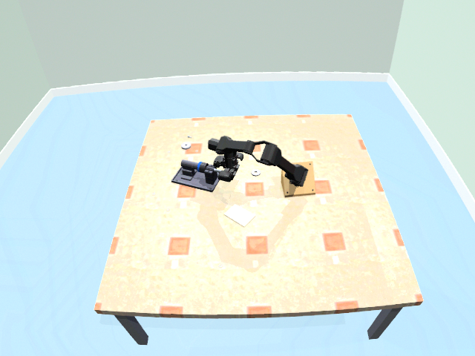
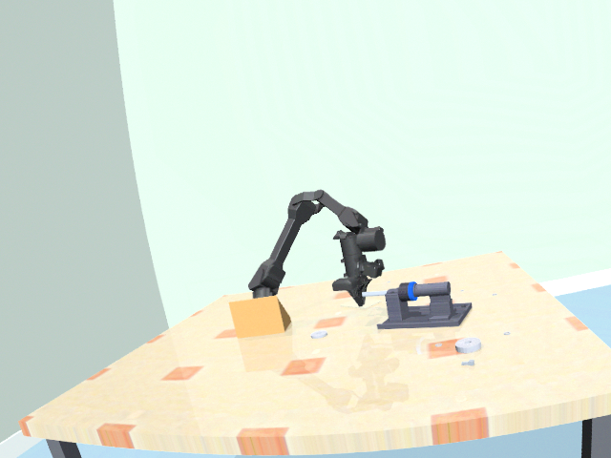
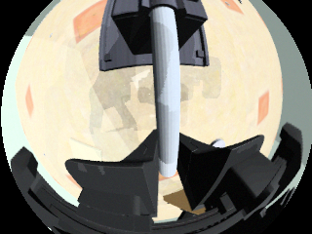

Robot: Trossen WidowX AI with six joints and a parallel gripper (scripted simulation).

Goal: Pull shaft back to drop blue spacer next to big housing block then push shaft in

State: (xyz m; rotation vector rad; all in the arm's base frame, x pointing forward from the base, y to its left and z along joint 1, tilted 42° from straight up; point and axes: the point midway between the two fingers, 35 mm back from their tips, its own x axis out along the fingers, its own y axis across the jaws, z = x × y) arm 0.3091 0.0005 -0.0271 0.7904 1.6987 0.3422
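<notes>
Now: the steel shaft 70 mm ahead of my gripper tip, 20 mm to the right of it and 30 mm above it. Round my gripper tip: dark spacer (140 mm ahead, 50 mm to the right, 30 mm above); pale sheet (40 mm behind, 190 mm to the left, 40 mm below); blue spacer (160 mm ahead, 50 mm to the right, 30 mm above).
</notes>
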